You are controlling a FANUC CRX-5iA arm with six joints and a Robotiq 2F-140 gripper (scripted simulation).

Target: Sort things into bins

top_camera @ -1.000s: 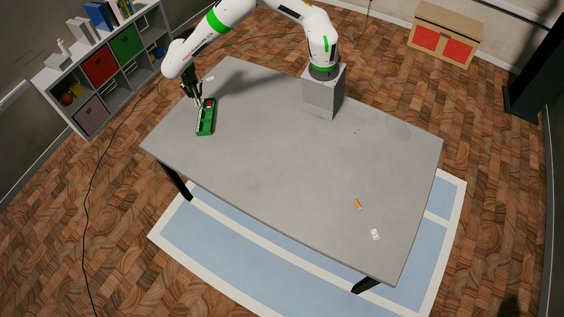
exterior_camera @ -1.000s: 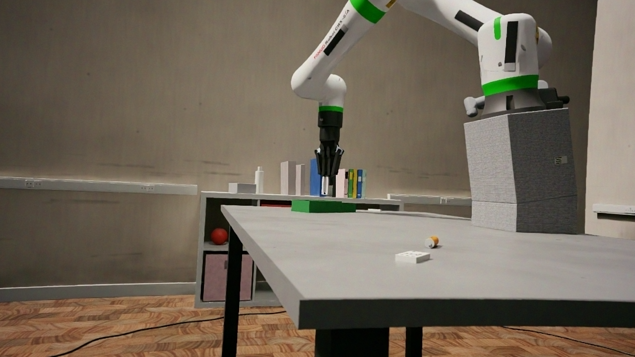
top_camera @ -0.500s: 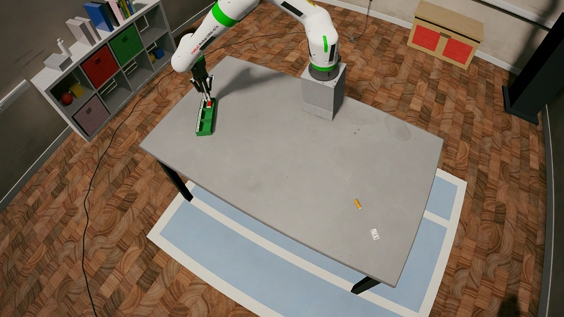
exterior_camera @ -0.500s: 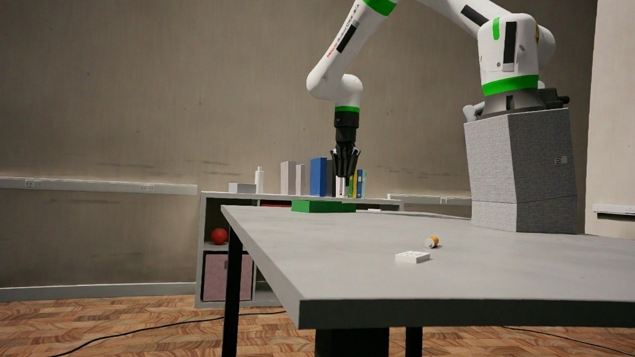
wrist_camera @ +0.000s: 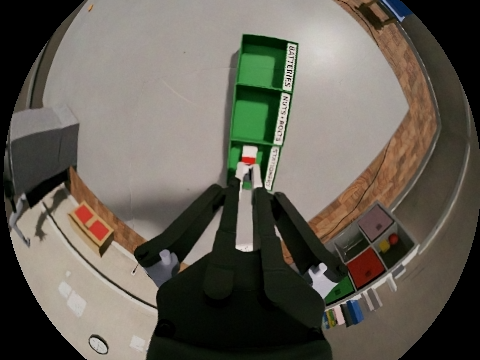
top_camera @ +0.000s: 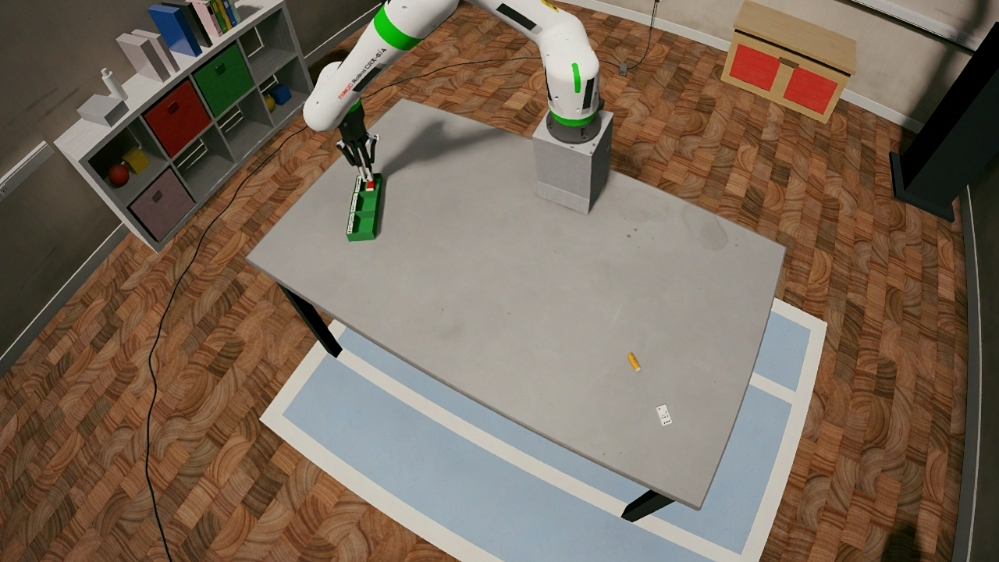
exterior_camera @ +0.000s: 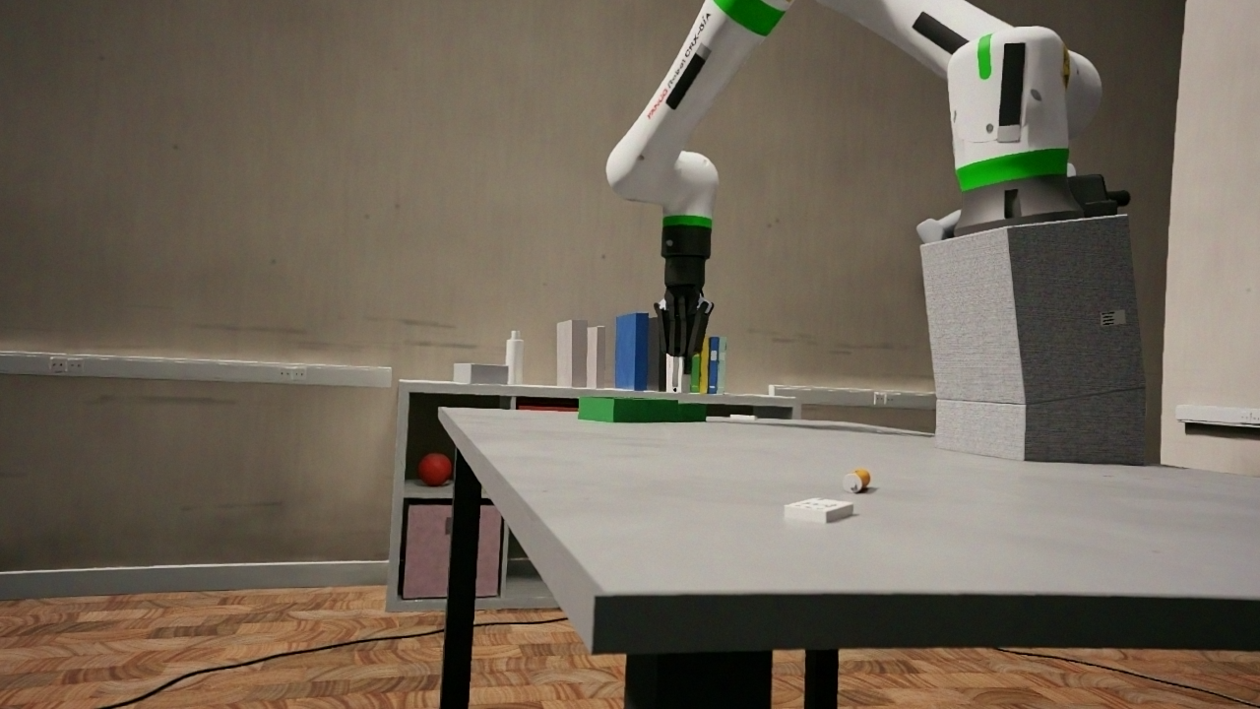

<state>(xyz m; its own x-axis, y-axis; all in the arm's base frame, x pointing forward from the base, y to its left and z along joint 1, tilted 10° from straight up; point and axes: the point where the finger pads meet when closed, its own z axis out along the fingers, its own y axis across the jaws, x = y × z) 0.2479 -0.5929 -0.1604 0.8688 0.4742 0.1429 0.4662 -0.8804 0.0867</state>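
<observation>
The red piece lies 7 cm below my hand and 1 cm ahead of it. Round my hand: orange cylinder: 95 cm to the left, 24 cm ahead, 8 cm below.
</observation>
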